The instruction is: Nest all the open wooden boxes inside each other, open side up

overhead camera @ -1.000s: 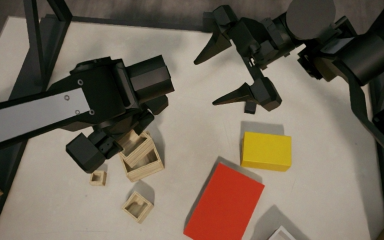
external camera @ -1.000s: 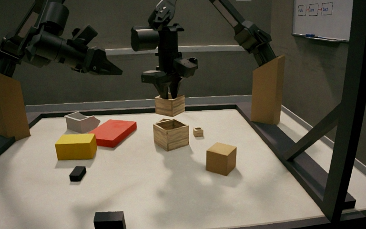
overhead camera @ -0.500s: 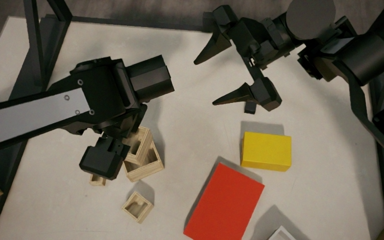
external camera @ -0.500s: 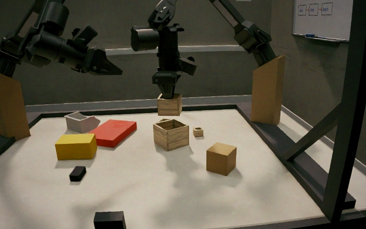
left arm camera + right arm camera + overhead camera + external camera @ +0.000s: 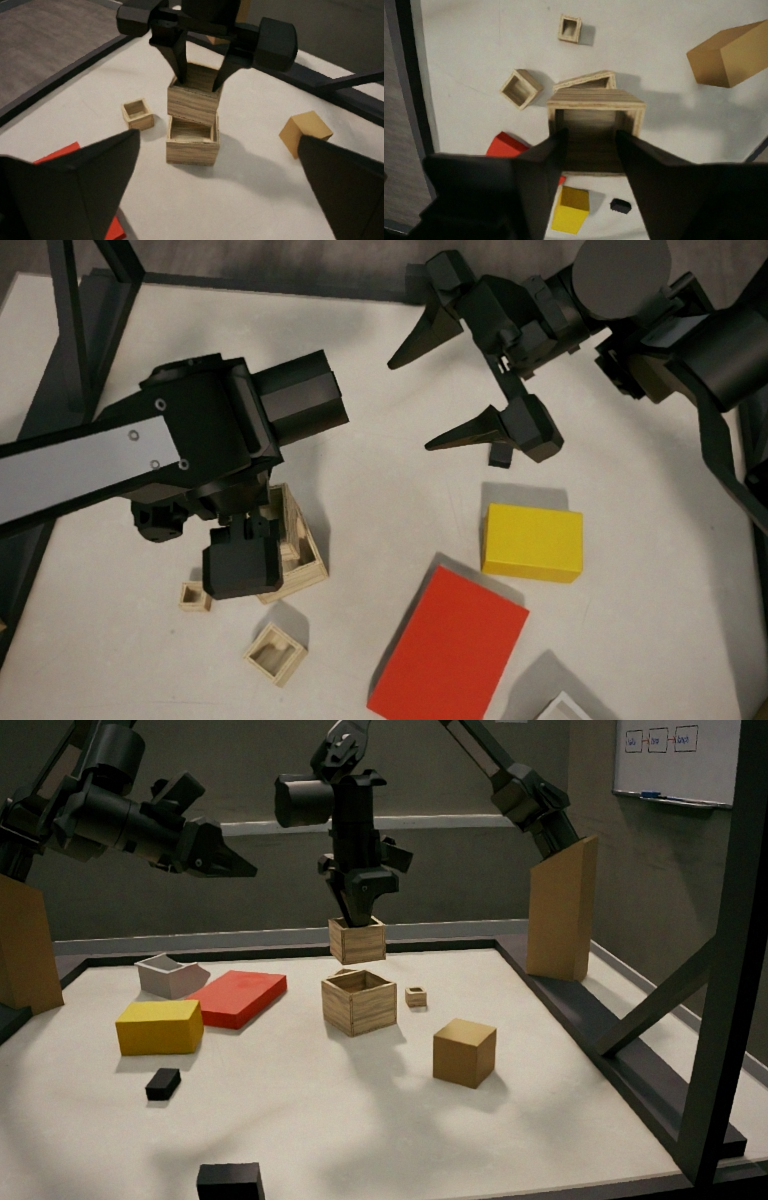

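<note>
Now: right hand 160 mm above the biggest wooden box. The rest, counted from my right hand: tan cube (170 mm behind, 120 mm to the right, 140 mm below); red slab (90 mm ahead, 200 mm to the left, 160 mm below); smallest wooden box (50 mm ahead, 90 mm to the right, 170 mm below).
</note>
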